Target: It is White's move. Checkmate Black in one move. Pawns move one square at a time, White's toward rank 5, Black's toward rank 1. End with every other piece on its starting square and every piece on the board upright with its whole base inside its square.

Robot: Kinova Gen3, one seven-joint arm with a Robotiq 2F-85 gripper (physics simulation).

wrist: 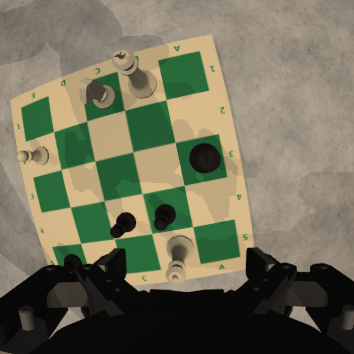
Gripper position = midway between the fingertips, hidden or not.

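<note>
Visible: a white king (141, 83) and my gripper (185, 262).
</note>
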